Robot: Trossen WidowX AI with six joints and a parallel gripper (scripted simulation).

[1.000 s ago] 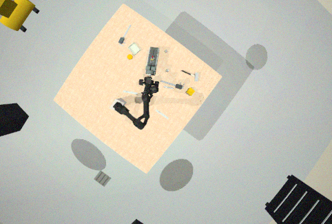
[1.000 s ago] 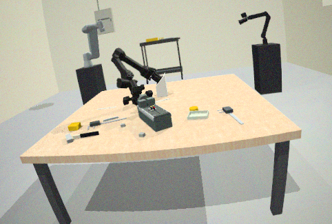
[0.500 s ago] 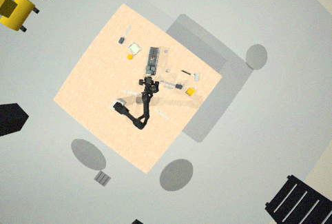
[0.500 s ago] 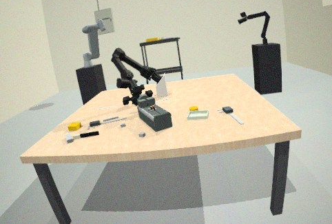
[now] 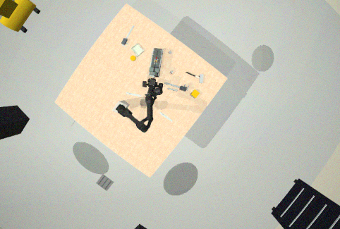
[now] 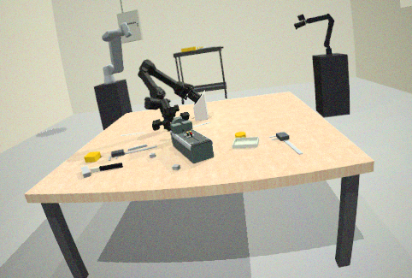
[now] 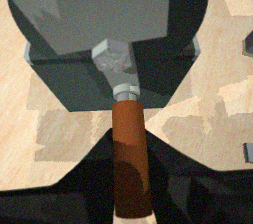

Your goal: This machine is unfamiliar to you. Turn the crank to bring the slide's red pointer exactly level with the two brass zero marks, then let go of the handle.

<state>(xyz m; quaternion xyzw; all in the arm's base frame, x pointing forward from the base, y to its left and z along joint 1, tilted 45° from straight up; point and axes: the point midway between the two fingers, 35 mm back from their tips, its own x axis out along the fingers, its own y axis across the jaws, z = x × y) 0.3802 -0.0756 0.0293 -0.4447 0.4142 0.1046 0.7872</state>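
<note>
The brown crank handle lies 1 cm behind my gripper tip, 1 cm to the right of it and 3 cm above it. Round my gripper tip: crank: 4 cm above; then red pointer: 16 cm ahead, 10 cm to the left, 5 cm above; then yellow disc: 3 cm ahead, 30 cm to the left, 2 cm below.
</note>
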